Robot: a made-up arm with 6 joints.
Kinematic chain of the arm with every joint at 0, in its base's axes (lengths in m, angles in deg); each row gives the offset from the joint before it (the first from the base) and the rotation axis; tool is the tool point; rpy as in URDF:
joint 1: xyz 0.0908 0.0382 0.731 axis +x
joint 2: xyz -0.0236 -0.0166 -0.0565 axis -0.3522 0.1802 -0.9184
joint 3: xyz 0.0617 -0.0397 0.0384 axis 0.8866 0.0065 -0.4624
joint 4: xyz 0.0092 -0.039 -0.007 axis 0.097 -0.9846 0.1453
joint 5: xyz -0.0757 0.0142 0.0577 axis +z
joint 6: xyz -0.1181 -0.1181 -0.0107 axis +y
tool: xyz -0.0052 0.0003 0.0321 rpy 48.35 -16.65 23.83
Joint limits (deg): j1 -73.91..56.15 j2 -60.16..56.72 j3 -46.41..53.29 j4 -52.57..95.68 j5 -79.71..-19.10 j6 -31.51..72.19
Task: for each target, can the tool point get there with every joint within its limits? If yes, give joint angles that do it. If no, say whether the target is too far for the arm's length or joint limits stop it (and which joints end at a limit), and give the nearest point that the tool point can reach.
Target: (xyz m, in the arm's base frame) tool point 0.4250 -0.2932 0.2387
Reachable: no: too far | nearest point 0.2495 -0.1312 0.4794 | short by 0.339 m
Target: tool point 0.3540 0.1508 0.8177
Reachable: no: joint limits stop it (at a limit: joint 2, joint 4, joint 5) | nearest point 0.2037 0.1427 0.8115 | short by 0.151 m
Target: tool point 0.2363 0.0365 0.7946
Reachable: no: joint limits stop it (at a limit: joint 1, joint 2, joint 4, joint 5) | nearest point 0.1989 0.0406 0.8528 | short by 0.069 m
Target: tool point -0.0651 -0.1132 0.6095
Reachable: yes | joints 16.50 -5.87 -10.72 32.02 -35.27 44.98
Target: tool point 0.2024 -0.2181 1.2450
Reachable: no: too far | nearest point 0.1318 -0.1648 1.0105 | short by 0.251 m
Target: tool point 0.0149 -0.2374 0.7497
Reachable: yes | joints -40.87 0.81 -31.71 71.94 -53.95 39.26
